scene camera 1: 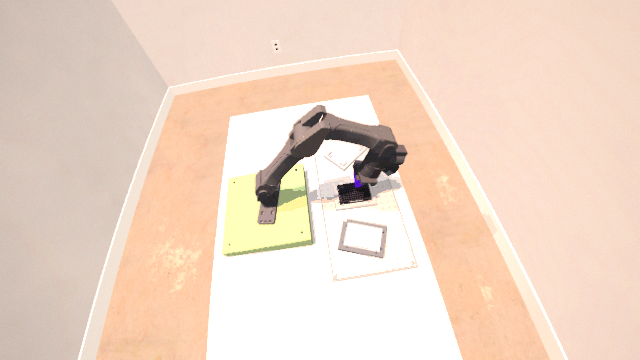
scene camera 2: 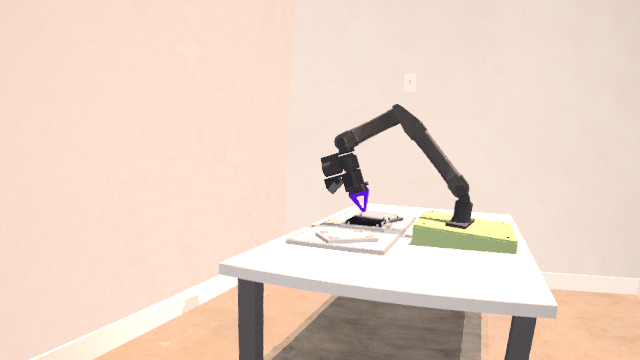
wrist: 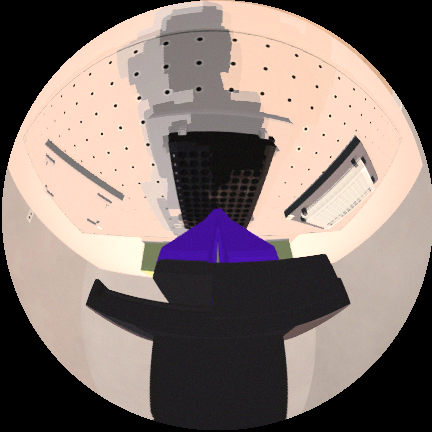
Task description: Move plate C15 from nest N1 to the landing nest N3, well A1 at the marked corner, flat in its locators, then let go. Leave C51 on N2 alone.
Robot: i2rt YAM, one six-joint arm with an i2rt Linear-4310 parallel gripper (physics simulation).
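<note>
A black well plate (scene camera 1: 354, 194) (scene camera 2: 359, 220) (wrist: 192, 175) lies in the middle nest, whose pale base (scene camera 1: 357, 205) shows at its edge. A white plate (scene camera 1: 364, 237) (wrist: 345, 197) sits in a grey nest (scene camera 1: 342, 237) (wrist: 320, 176). A pale, angled nest (scene camera 1: 344, 166) (scene camera 2: 347, 239) (wrist: 85, 171) with corner locators holds no plate. The labels C15, C51, N1, N2, N3 and the marked corner cannot be read. My gripper (scene camera 1: 358, 185) (scene camera 2: 364, 210) (wrist: 217, 214) is shut, its purple fingertips together with nothing between them, over the black plate. Whether they touch it is unclear.
The nests stand on a perforated board (scene camera 1: 350, 270) (scene camera 2: 300, 242) (wrist: 280, 80). My arm stands on a green block (scene camera 1: 250, 230) (scene camera 2: 462, 242) beside the board, on the white table (scene camera 1: 270, 300) (scene camera 2: 380, 280). The arm's shadow falls across the board.
</note>
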